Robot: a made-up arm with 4 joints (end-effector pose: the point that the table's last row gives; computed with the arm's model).
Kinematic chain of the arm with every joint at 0, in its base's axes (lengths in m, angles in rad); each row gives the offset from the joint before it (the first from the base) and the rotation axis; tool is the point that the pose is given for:
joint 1: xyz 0 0 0.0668 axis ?
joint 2: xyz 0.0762 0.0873 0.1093 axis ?
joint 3: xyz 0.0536 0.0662 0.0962 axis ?
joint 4: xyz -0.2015 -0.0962 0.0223 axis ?
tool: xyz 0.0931 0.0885 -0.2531
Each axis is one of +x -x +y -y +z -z.
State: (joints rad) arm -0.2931 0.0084 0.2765 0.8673
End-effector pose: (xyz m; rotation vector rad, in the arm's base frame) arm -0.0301 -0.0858 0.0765 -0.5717 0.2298 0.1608
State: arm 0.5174 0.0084 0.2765 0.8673
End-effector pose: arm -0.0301 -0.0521 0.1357 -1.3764 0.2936 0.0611
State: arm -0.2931 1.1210 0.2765 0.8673
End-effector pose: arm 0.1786 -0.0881 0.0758 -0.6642 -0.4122 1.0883
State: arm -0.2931 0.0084 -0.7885 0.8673
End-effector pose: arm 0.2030 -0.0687 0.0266 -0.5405 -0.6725 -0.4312
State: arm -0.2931 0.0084 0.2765 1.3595
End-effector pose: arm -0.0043 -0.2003 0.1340 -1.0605 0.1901 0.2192
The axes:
joint 1: -x
joint 2: +z
joint 3: +y
joint 4: -x

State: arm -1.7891 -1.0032 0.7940 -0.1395
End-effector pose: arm 0.0596 -0.1902 0.3176 2.0367 1.4693 -0.1374
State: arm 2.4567 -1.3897 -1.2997 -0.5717
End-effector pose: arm 0.2838 0.0703 0.0431 -2.2056 -1.6339 1.3285
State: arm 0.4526 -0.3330 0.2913 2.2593
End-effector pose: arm -0.0322 -0.0043 0.4542 -2.6065 0.5976 0.0300
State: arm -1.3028 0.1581 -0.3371 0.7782
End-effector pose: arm 0.1228 0.0230 0.0068 0.5452 -0.3091 -0.2137
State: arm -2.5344 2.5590 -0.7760 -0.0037
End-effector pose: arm -0.0715 -0.0732 0.1602 -0.9758 2.3705 -0.4400
